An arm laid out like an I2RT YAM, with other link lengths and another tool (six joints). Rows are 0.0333 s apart.
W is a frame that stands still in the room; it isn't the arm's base.
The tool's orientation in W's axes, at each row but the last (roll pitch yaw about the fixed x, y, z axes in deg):
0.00 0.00 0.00
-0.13 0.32 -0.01
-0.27 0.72 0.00
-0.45 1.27 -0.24
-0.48 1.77 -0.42
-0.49 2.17 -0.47
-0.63 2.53 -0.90
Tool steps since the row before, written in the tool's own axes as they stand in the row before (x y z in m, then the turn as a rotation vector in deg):
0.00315 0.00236 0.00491 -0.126 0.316 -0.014
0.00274 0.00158 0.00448 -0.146 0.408 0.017
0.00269 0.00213 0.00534 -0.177 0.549 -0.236
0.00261 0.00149 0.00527 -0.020 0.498 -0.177
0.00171 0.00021 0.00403 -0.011 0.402 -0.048
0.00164 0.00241 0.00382 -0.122 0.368 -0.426
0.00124 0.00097 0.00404 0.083 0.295 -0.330
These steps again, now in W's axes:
0.00315 0.00236 0.00491 -0.126 0.316 -0.014
0.00277 0.00159 0.00446 -0.146 0.408 0.017
0.00276 0.00216 0.00530 -0.180 0.548 -0.236
0.00273 0.00152 0.00520 -0.022 0.497 -0.180
0.00184 0.00023 0.00397 -0.010 0.402 -0.051
0.00180 0.00243 0.00373 -0.135 0.365 -0.424
0.00143 0.00099 0.00397 0.073 0.290 -0.337

